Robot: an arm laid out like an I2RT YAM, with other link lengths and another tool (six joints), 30 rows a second.
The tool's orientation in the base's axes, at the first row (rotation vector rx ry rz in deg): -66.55 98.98 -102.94
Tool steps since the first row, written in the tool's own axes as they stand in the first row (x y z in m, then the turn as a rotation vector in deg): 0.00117 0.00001 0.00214 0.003 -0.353 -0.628; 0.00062 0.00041 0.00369 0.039 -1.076 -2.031; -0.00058 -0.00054 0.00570 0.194 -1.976 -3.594; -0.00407 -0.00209 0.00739 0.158 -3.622 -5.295; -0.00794 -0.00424 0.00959 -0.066 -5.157 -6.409; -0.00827 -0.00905 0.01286 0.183 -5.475 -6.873; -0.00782 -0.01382 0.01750 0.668 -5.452 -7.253
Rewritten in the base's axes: 0.00097 -0.00224 0.00011 -0.394 0.451 0.401; 0.00238 -0.00286 -0.00059 -1.307 1.424 1.244; 0.00487 -0.00305 -0.00024 -2.367 2.437 2.305; 0.00861 -0.00121 0.00004 -3.228 3.805 4.035; 0.01311 0.00071 0.00074 -3.556 4.928 5.545; 0.01708 -0.00031 0.00488 -3.975 5.083 5.967; 0.02164 -0.00278 0.00907 -4.556 4.949 6.126
